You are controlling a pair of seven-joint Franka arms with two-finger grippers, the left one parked.
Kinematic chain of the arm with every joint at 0, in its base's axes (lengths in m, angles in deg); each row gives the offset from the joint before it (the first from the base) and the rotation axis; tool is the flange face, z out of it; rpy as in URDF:
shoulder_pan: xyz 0 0 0.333 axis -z
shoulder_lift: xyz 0 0 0 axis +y
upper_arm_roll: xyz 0 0 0.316 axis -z
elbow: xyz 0.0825 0 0 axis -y
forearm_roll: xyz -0.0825 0 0.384 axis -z
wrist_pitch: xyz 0 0 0 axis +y
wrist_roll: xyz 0.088 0 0 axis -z
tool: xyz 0 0 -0.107 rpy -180 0 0
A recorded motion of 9 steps. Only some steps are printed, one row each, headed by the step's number.
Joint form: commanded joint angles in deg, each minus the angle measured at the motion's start. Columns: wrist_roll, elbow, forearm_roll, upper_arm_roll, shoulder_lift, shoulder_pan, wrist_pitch.
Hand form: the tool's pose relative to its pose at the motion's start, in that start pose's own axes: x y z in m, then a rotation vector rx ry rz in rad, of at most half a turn. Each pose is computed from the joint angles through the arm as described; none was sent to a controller.
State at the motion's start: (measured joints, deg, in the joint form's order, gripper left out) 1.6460 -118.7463 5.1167 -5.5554 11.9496 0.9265 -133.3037
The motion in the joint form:
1: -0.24 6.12 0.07 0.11 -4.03 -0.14 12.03
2: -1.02 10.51 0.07 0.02 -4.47 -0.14 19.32
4: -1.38 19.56 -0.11 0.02 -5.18 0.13 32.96
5: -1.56 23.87 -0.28 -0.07 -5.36 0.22 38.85
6: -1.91 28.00 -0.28 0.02 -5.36 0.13 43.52
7: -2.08 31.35 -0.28 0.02 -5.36 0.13 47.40
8: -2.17 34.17 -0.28 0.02 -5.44 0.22 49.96
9: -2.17 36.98 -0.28 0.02 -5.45 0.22 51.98
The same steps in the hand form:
1: 0.0066 0.0058 -0.0697 -0.0184 -0.0336 0.0058
2: 0.0101 0.0081 -0.0986 -0.0229 -0.0769 -0.0024
4: 0.0116 0.0164 -0.1604 -0.0265 -0.1455 0.0119
5: 0.0099 0.0185 -0.1897 -0.0247 -0.1701 0.0163
6: 0.0087 0.0206 -0.2174 -0.0250 -0.1798 0.0164
7: 0.0060 0.0223 -0.2396 -0.0249 -0.1893 0.0185
8: 0.0039 0.0245 -0.2599 -0.0249 -0.1836 0.0226
9: 0.0022 0.0258 -0.2798 -0.0250 -0.1697 0.0266

